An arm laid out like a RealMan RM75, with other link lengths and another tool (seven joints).
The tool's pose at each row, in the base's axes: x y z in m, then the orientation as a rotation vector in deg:
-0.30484 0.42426 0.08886 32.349 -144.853 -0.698
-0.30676 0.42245 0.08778 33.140 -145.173 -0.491
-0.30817 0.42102 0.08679 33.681 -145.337 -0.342
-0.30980 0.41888 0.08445 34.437 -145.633 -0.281
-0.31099 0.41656 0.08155 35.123 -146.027 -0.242
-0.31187 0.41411 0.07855 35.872 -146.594 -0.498
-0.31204 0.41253 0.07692 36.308 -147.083 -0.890
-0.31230 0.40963 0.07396 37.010 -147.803 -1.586
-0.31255 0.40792 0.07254 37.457 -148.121 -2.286
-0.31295 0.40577 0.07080 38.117 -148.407 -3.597
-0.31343 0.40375 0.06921 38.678 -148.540 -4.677
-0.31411 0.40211 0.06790 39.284 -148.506 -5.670
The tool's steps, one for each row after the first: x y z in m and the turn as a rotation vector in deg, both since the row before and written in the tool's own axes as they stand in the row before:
0.00163 -0.00103 0.00210 0.389 -0.408 -0.461
0.00116 -0.00085 0.00172 0.261 -0.227 -0.321
0.00096 -0.00155 0.00306 0.275 -0.408 -0.466
0.00046 -0.00194 0.00335 0.261 -0.495 -0.404
0.00027 -0.00218 0.00331 0.104 -0.723 -0.472
0.00005 -0.00154 0.00168 -0.076 -0.615 -0.292
0.00011 -0.00284 0.00302 -0.177 -0.940 -0.490
0.00033 -0.00160 0.00153 -0.315 -0.514 -0.378
0.00053 -0.00197 0.00191 -0.688 -0.643 -0.633
0.00064 -0.00181 0.00177 -0.581 -0.443 -0.548
0.00076 -0.00136 0.00157 -0.547 -0.283 -0.589

